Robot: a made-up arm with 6 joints.
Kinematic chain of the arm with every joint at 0, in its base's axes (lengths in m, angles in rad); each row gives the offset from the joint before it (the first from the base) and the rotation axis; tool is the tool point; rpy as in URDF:
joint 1: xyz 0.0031 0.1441 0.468 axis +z
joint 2: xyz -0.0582 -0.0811 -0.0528 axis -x
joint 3: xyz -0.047 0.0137 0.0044 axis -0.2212 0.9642 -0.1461
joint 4: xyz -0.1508 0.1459 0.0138 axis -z
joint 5: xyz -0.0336 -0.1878 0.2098 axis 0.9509 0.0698 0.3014
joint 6: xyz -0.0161 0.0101 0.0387 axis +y
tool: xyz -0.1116 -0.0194 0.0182 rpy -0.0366 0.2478 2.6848
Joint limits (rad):
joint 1: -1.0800..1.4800
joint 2: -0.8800..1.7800
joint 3: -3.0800..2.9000
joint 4: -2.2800..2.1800
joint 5: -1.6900..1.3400
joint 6: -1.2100..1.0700
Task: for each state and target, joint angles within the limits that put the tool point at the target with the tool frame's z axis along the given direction. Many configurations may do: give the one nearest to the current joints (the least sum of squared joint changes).
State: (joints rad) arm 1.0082 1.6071 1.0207 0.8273 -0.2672 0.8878
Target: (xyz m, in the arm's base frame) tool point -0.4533 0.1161 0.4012 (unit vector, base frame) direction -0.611 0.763 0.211
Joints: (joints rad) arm 1.2364 1.2564 0.8433 0.6112 0.3186 0.0567
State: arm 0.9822 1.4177 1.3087 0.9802 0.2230 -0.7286
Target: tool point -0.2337 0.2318 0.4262 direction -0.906 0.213 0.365
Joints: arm 1.2438 1.1906 1.3907 0.1219 1.0470 -1.0965
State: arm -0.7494 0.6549 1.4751 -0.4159 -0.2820 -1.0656
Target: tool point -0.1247 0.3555 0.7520 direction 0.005 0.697 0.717
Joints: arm -0.6421 0.1518 0.7918 0.4529 0.3972 -1.0085
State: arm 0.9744 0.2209 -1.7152 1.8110 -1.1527 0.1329
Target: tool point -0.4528 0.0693 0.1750 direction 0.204 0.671 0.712
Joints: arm 0.3314 0.3474 -1.2507 1.5229 -1.5828 -0.2626
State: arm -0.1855 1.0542 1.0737 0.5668 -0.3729 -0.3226
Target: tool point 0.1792 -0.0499 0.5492 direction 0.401 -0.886 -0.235
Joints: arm -1.0800 0.5621 1.8448 -0.2274 0.0428 0.2192
